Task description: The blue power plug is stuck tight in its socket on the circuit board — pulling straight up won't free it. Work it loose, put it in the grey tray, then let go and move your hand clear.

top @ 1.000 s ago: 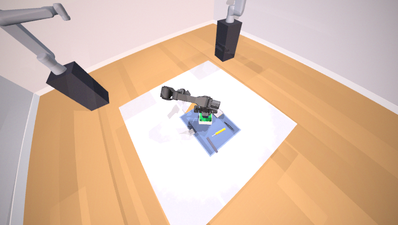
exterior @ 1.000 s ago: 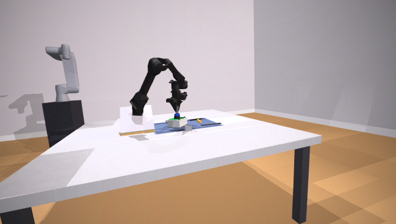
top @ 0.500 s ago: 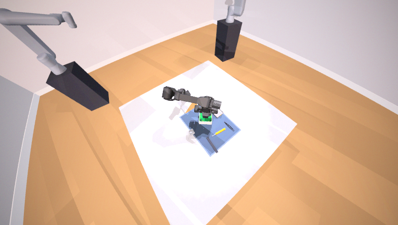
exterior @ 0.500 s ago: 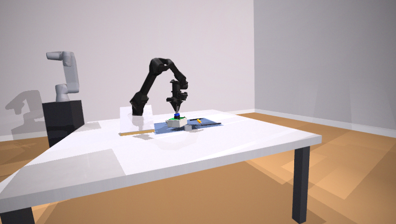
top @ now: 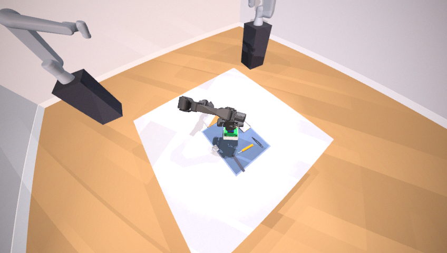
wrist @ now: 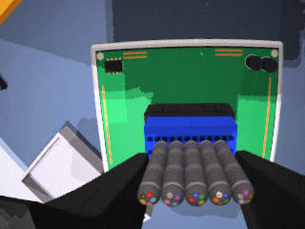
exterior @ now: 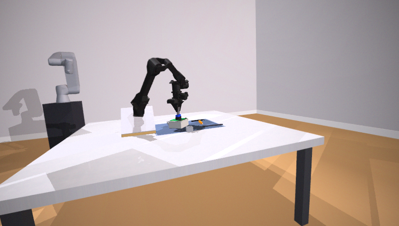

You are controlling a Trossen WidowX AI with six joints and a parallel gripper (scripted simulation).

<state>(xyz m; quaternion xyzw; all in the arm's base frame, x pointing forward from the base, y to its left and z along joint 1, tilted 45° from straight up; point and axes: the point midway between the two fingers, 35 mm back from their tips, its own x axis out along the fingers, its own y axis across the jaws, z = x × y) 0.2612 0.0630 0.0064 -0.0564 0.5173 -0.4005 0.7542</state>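
Now: the blue power plug 3 cm below my gripper tip. The rest, counted from my gripper tip: blue mat: 11 cm below, 5 cm ahead, 1 cm to the left; then dark bar: 23 cm ahead, 11 cm below, 7 cm to the right.
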